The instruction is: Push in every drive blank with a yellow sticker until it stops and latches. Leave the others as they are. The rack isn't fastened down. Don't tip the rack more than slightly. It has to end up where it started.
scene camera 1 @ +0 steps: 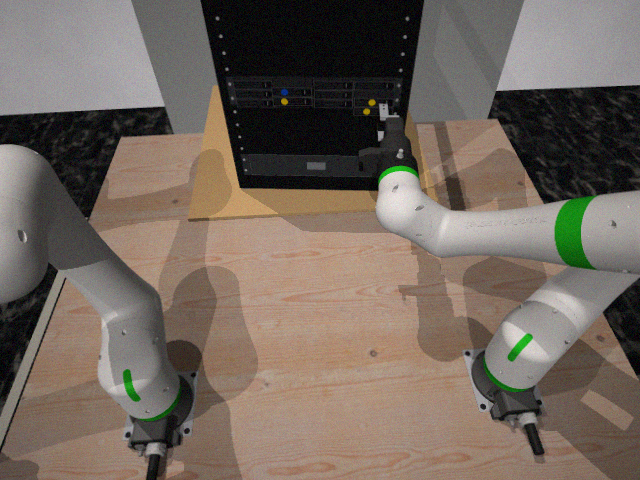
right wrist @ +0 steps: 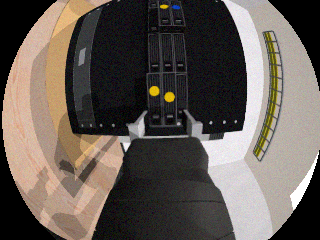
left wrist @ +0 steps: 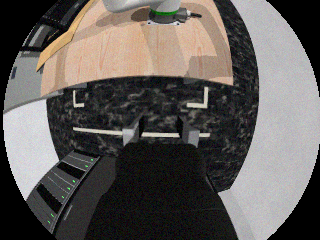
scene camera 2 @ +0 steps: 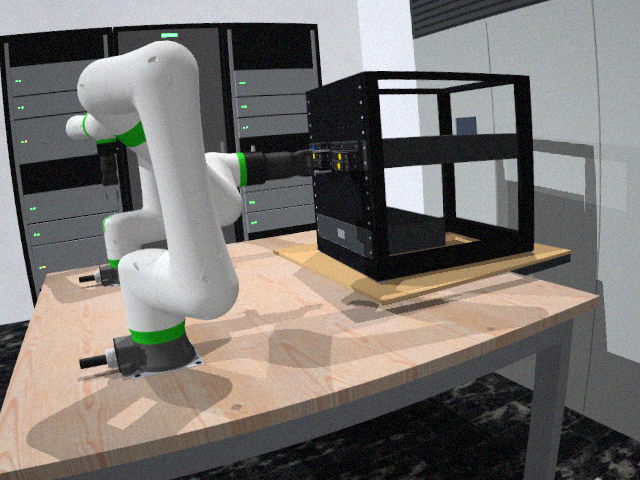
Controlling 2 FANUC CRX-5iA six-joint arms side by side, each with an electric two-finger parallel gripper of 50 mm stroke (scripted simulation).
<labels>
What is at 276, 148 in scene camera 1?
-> A black rack.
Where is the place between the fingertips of my left gripper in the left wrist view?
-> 160, 122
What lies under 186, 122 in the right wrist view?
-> My right gripper.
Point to a black rack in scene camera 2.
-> At 351, 214
</labels>
